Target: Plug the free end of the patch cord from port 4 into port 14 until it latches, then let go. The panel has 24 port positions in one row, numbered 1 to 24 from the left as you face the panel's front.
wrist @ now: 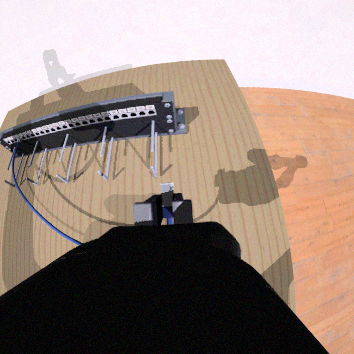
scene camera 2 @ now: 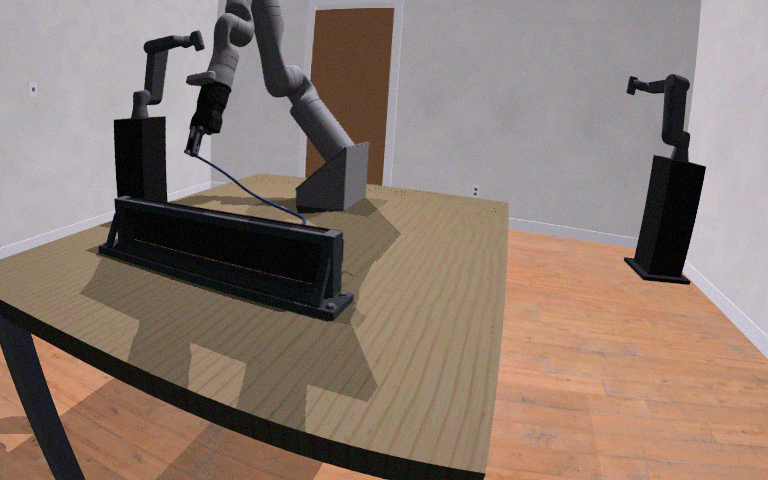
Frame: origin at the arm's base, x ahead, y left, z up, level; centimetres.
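Seen in the pictures: gripper, fingertip midpoint: [wrist: 167, 204] [scene camera 2: 191, 153]; arm's base, link origin: [scene camera 2: 342, 156].
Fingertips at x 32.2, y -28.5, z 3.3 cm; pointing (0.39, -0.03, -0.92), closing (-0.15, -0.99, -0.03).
Note:
Pixels of each thing's middle, then the offset from my fingertips to it. "pt": a spot on its surface instead. Level surfaces: height alone.
- free plug, body centre: [wrist: 166, 194] dx +0.7, dy -0.2, dz +1.0 cm
- blue patch cord, surface spot: [wrist: 44, 221] pt dx +3.8, dy +22.9, dz -9.0 cm
- patch panel, body centre: [scene camera 2: 216, 235] [wrist: 67, 139] dx +22.1, dy +19.9, dz -11.0 cm
- wooden table, surface height: dz -16.0 cm
My gripper [scene camera 2: 191, 151] [wrist: 167, 204] is shut on the free plug [wrist: 167, 188] of the blue patch cord [scene camera 2: 249, 190] [wrist: 42, 222]. The plug's pale clear tip points toward the panel side. The gripper is raised above the table on the panel's front side, apart from the panel, near its right end in the wrist view. The patch panel [scene camera 2: 226, 216] [wrist: 137, 124] shows from behind in the scene view, and its port row shows in the wrist view. The cord's other end meets the panel near the row's left end. Port numbers are too small to read.
Metal cable guide bars [wrist: 154, 145] stick out from the panel's front. The panel stands on the wooden table [scene camera 2: 430, 316] [wrist: 250, 200]. My arm's grey base mount [scene camera 2: 355, 178] stands behind the panel. Two other arms stand on black pedestals [scene camera 2: 129, 158] [scene camera 2: 665, 220] beyond the table.

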